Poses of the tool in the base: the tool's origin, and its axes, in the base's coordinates. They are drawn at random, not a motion.
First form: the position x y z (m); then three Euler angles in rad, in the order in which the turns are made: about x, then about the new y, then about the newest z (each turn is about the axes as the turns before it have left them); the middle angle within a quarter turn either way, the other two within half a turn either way.
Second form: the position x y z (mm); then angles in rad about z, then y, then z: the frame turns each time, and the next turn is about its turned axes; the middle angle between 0 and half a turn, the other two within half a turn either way. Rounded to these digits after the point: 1 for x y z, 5 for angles.
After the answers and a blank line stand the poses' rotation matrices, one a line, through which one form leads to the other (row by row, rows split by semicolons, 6 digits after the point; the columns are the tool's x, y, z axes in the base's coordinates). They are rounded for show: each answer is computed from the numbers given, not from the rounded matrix.
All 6 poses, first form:
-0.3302 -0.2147 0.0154 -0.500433 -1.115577 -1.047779
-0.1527 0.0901 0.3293 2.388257 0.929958 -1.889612
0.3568 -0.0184 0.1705 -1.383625 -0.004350 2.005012
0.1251 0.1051 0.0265 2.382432 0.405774 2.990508
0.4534 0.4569 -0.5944 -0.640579 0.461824 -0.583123
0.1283 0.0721 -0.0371 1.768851 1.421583 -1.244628
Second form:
-330.2 -214.7 15.4 2.91090 1.17478 2.64073
-152.7 90.1 329.3 -0.47179 2.02205 0.38841
356.8 -18.4 170.5 1.57522 1.38363 0.43339
125.1 105.1 26.5 -1.01280 2.30031 -1.32765
453.4 456.9 -594.4 0.87638 0.77022 -1.61516
128.3 72.1 -37.1 -0.14634 1.60005 0.52208

0.219608 0.380884 -0.898165; -0.544829 0.811580 0.210951; 0.809280 0.443019 0.385746
-0.187397 0.567739 0.801595; 0.520778 0.749347 -0.408987; -0.832870 0.340810 -0.436091
-0.420695 -0.907192 -0.004350; 0.167014 -0.082161 0.982525; -0.891696 0.412617 0.186079
-0.908331 -0.138289 0.394730; -0.377785 0.676257 -0.632420; -0.179482 -0.723569 -0.666508
0.747300 0.492950 0.445582; -0.663769 0.522621 0.535050; 0.030882 -0.695606 0.717760
0.047633 0.140822 0.988888; 0.497050 0.855393 -0.145754; -0.866414 0.498469 -0.029251

